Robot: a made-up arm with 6 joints.
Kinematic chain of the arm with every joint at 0, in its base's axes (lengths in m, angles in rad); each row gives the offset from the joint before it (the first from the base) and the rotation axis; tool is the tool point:
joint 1: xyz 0 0 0.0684 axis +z
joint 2: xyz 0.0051 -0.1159 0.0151 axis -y
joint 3: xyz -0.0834 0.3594 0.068 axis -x
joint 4: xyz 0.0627 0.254 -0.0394 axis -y
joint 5: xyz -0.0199 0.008 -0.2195 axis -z
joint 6: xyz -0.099 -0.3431 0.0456 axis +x
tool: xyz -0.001 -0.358 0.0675
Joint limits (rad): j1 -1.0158..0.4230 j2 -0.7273..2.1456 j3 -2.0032..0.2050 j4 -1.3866..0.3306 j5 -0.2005..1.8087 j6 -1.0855..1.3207
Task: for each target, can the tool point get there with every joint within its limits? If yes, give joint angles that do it. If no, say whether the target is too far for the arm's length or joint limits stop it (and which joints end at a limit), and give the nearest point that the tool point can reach.
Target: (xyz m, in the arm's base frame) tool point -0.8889 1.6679 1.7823
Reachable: no: too far | nearest point -0.4077 0.7832 0.8019 | short by 1.405 m
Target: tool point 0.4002 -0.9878 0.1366
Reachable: no: joint limits stop it (at a limit: joint 1, joint 2, joint 3, joint 4) | nearest point 0.4050 -0.5282 0.0586 | short by 0.466 m
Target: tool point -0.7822 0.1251 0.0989
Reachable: yes | joints 0.1959 0.2012 -1.2178 -0.1826 1.1982 -0.0566
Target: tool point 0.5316 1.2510 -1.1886
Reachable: no: too far | nearest point 0.3389 0.7976 -0.6473 | short by 0.732 m
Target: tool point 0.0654 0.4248 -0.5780
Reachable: yes | joints 0.0346 1.7835 -0.6284 0.1902 1.2247 -0.4949
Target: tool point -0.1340 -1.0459 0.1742
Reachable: no: joint limits stop it (at a limit: joint 1, joint 3, joint 4, joint 5) | nearest point -0.1895 -0.6529 0.1562 | short by 0.397 m
